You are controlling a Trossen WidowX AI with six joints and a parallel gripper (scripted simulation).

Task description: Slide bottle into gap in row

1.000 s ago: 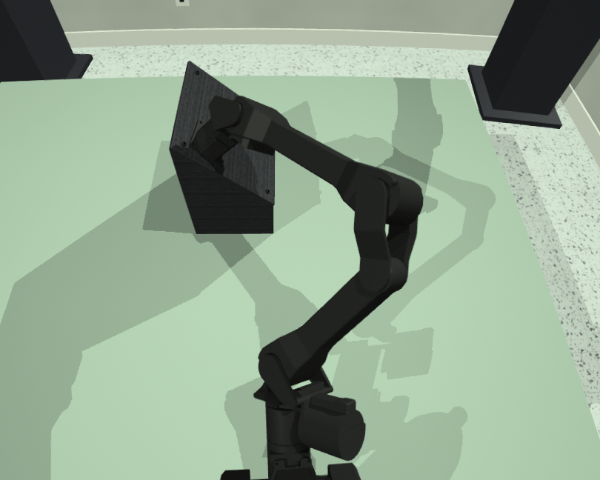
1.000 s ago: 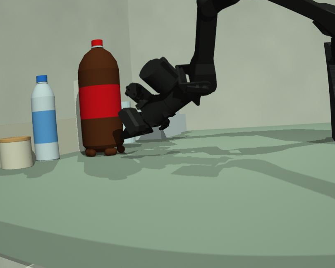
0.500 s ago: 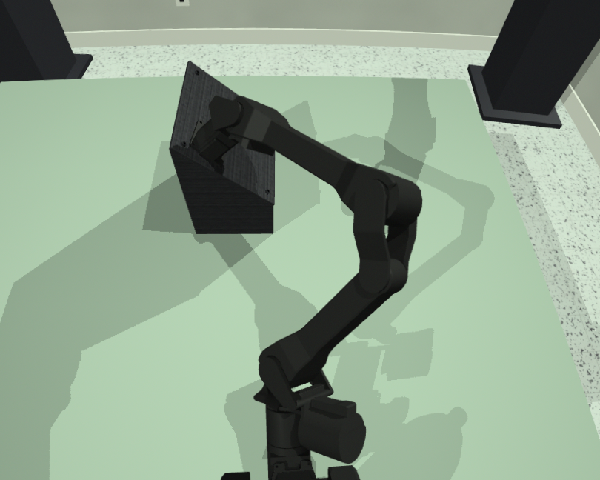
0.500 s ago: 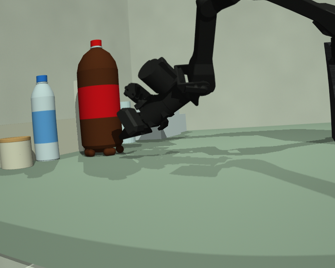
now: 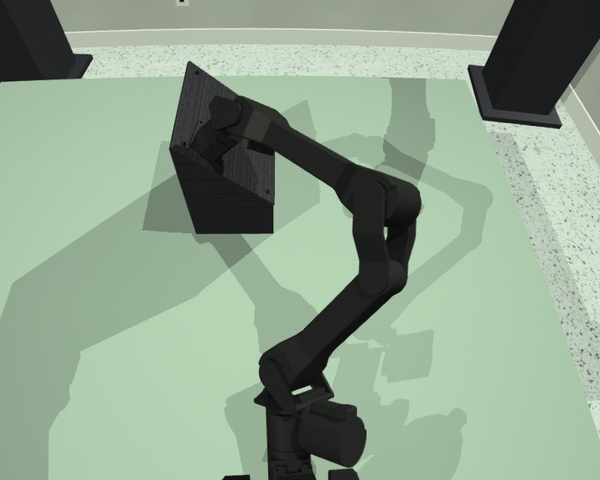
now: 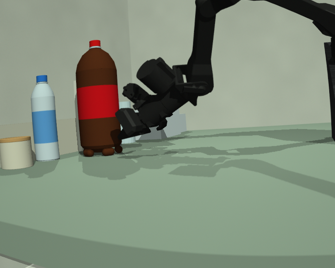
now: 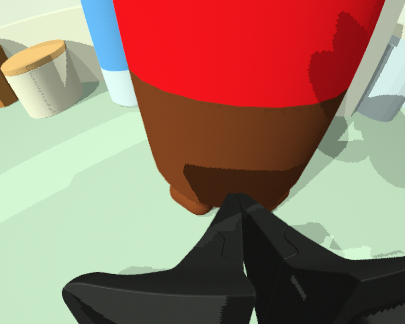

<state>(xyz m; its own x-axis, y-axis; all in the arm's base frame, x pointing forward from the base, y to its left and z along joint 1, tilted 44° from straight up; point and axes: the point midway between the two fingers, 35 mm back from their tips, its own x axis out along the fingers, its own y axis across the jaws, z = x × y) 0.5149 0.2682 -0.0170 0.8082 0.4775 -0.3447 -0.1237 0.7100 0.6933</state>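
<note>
The brown cola bottle lies 90 mm ahead of my hand, 90 mm above it and 10 mm to the left of it. The rest, counted from my hand: cream canister 240 mm to the left, 160 mm ahead, 20 mm below; grey cup 210 mm ahead, 170 mm to the right, 40 mm below; blue-labelled water bottle 180 mm ahead, 120 mm to the left, 50 mm above.
</note>
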